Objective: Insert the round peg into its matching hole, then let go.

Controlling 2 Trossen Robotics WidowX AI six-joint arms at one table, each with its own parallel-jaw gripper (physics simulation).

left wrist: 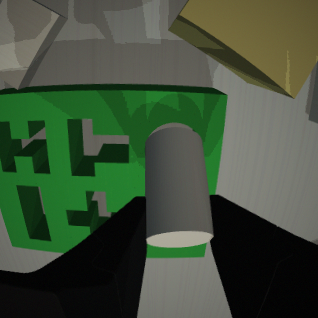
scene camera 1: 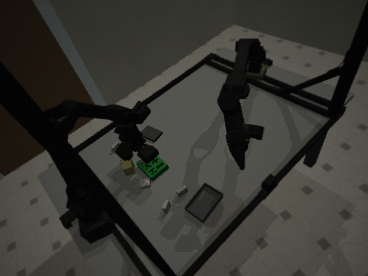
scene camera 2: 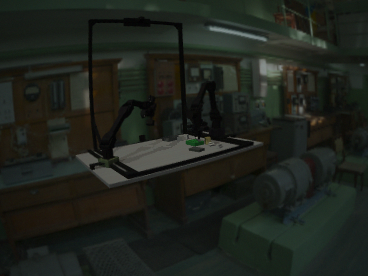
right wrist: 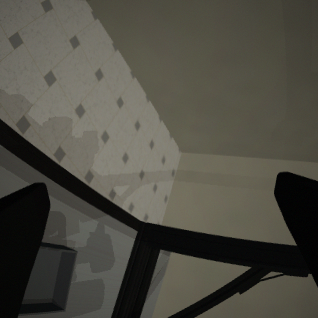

The right gripper [scene camera 1: 242, 169] is open, holding nothing. Also in view: a dark tray [scene camera 1: 201, 205]. A yellow block [left wrist: 265, 50] sits on the table.
